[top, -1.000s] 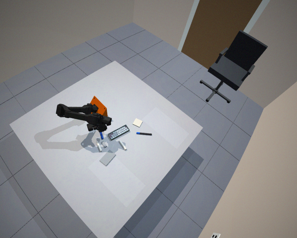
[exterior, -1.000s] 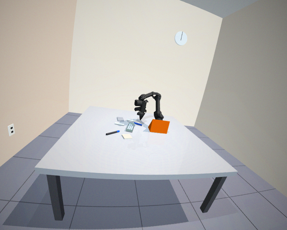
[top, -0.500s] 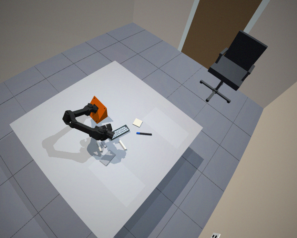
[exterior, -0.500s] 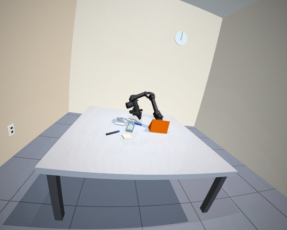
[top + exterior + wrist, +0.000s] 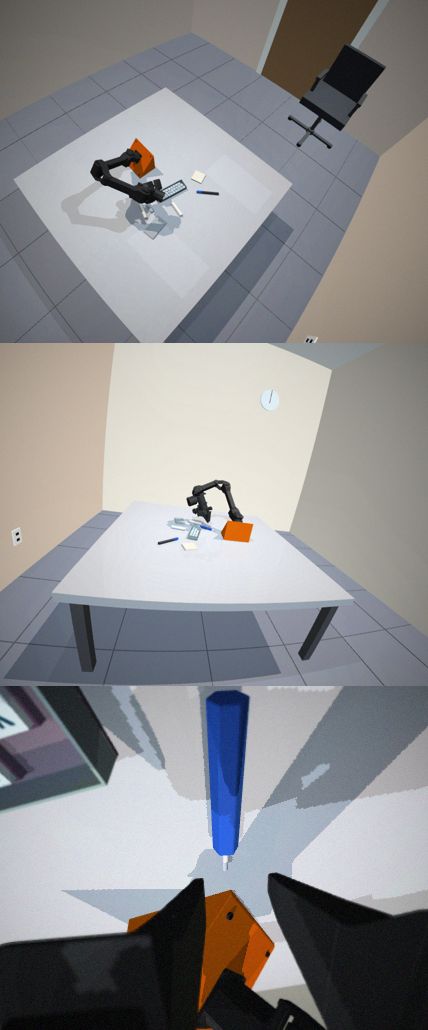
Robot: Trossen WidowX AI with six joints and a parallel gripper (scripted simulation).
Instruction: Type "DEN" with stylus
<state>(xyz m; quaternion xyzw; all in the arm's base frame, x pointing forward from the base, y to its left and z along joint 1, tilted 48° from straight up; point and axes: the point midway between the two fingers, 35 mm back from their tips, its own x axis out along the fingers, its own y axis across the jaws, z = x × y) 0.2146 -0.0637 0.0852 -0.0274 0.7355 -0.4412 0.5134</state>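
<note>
My gripper tip is now 20 mm past the blue stylus, 10 mm to the right of it and 50 mm above it. The rest, counted from my gripper tip: grey pad (210 mm ahead, 100 mm to the right, 50 mm below); cream notepad (150 mm ahead, 320 mm to the left, 50 mm below).
</note>
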